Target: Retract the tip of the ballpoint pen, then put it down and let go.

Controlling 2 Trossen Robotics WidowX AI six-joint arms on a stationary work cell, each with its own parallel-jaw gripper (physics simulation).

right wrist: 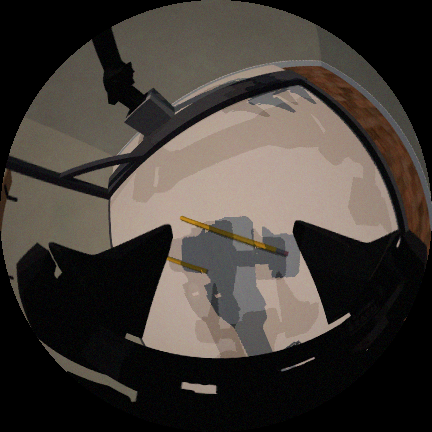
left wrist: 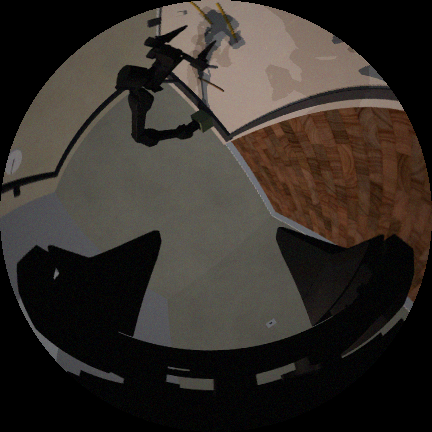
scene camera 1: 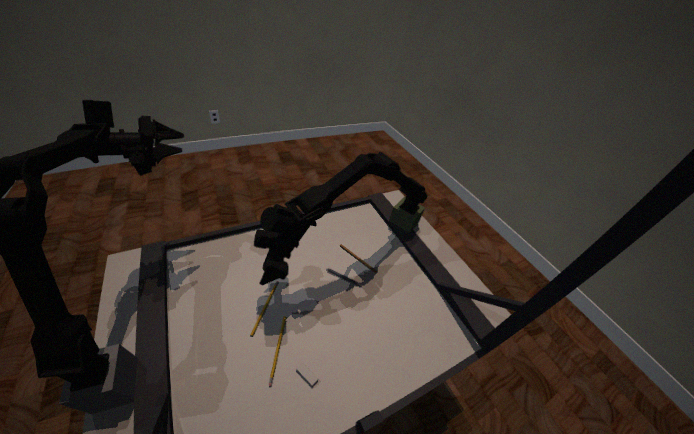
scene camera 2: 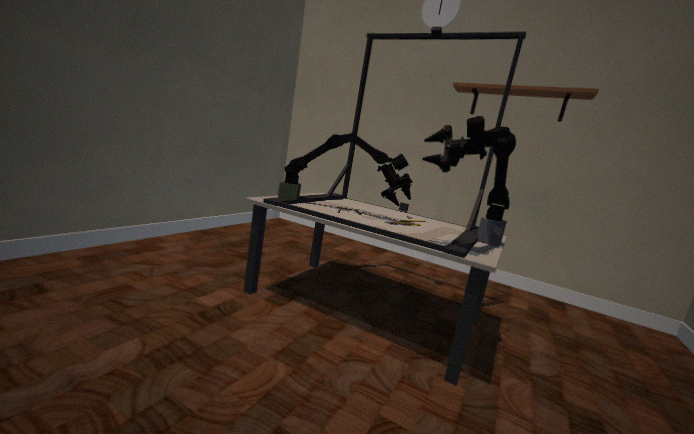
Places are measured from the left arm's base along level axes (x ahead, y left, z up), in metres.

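Where they show: left gripper, between the fingertips: (left wrist: 219, 235) (scene camera 1: 182, 143) (scene camera 2: 423, 149); right gripper, between the fingertips: (right wrist: 234, 228) (left wrist: 201, 31) (scene camera 1: 263, 274) (scene camera 2: 404, 202); left arm's base, origin of its link: (right wrist: 138, 102) (scene camera 1: 90, 371) (scene camera 2: 494, 219); right arm's base, origin of its link: (left wrist: 196, 123) (scene camera 1: 409, 207) (scene camera 2: 290, 183).
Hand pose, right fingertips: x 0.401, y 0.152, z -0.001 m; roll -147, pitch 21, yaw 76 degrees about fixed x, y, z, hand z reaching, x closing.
Observation:
Things, the pixels of their top centre, and the offset from my right fingertips.
- thin dark grey stick, centre of its top: (scene camera 1: 344, 276) (left wrist: 204, 66) dx +0.259, dy -0.013, dz -0.103 m
- brown stick, centre of its top: (scene camera 1: 358, 257) (left wrist: 209, 83) dx +0.340, dy +0.050, dz -0.108 m
- second yellow pencil, centre of its top: (right wrist: 163, 256) (scene camera 1: 277, 348) dx -0.002, dy -0.177, dz -0.108 m
- L-shaped hex key, centre of its top: (scene camera 1: 307, 373) dx +0.056, dy -0.267, dz -0.103 m
A thin dark grey stick (scene camera 1: 343, 276) (left wrist: 210, 66) lies on the table near the middle right of scene camera 1. It looks like the ballpoint pen; its tip is too small to make out. A brown stick (scene camera 1: 358, 257) (left wrist: 211, 84) lies beside it. My right gripper (scene camera 1: 272, 278) (scene camera 2: 403, 201) (left wrist: 201, 31) (right wrist: 234, 228) is open and empty, above the table over a yellow pencil (scene camera 1: 263, 311) (right wrist: 233, 236) and well apart from the grey stick. My left gripper (scene camera 1: 181, 142) (scene camera 2: 424, 149) (left wrist: 219, 235) is open and empty, raised high and level, away from the objects.
A second yellow pencil (scene camera 1: 277, 353) (right wrist: 187, 265) lies beside the first. An L-shaped hex key (scene camera 1: 306, 379) lies farther toward the bottom of scene camera 1. Dark frame bars (scene camera 1: 152, 307) (scene camera 2: 446, 35) border the table and rise above it.

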